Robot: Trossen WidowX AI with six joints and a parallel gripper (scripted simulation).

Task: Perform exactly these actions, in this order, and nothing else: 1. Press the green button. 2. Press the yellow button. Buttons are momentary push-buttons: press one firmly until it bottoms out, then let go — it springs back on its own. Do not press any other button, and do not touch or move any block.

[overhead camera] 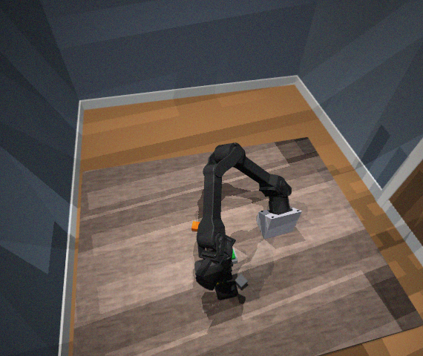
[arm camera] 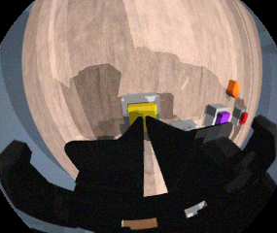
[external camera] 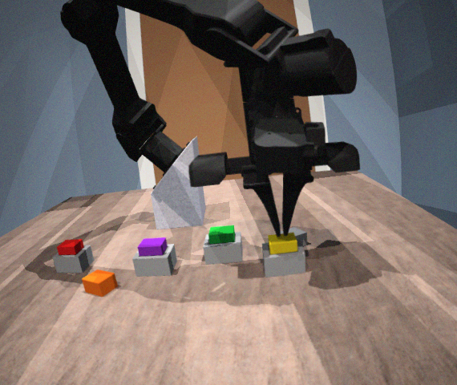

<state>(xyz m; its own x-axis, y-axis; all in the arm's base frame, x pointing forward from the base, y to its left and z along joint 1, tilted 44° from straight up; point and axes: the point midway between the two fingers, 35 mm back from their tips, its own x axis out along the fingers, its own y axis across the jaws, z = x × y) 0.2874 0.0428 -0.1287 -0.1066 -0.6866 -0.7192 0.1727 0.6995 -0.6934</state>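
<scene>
Right now my gripper tip is 10 mm above the yellow button. From my gripper tip the other things lie so: purple button (160 mm to the right, 50 mm behind, 10 mm below); green button (70 mm behind, 60 mm to the right, 10 mm below); grey block (70 mm behind, 30 mm to the left, 30 mm below).
</scene>
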